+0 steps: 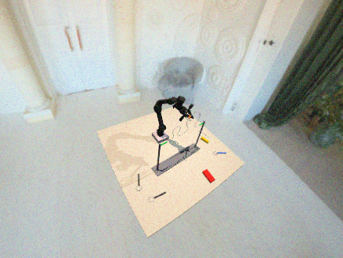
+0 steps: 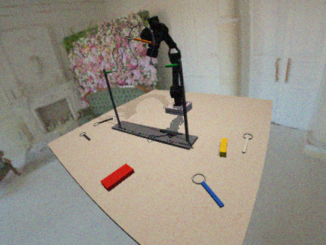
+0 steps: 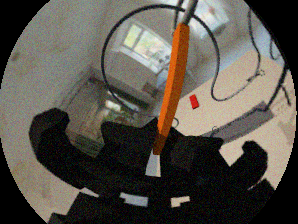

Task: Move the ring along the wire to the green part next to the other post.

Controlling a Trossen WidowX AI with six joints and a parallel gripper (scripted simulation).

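Right now my gripper tip is 80 mm to the left of the orange-handled ring and 50 mm below it. From my gripper tip the other things lie so: red block 480 mm below, 380 mm ahead, 40 mm to the right; yellow block 480 mm below, 340 mm to the left, 50 mm ahead; blue-handled ring 490 mm below, 310 mm to the left, 290 mm ahead.
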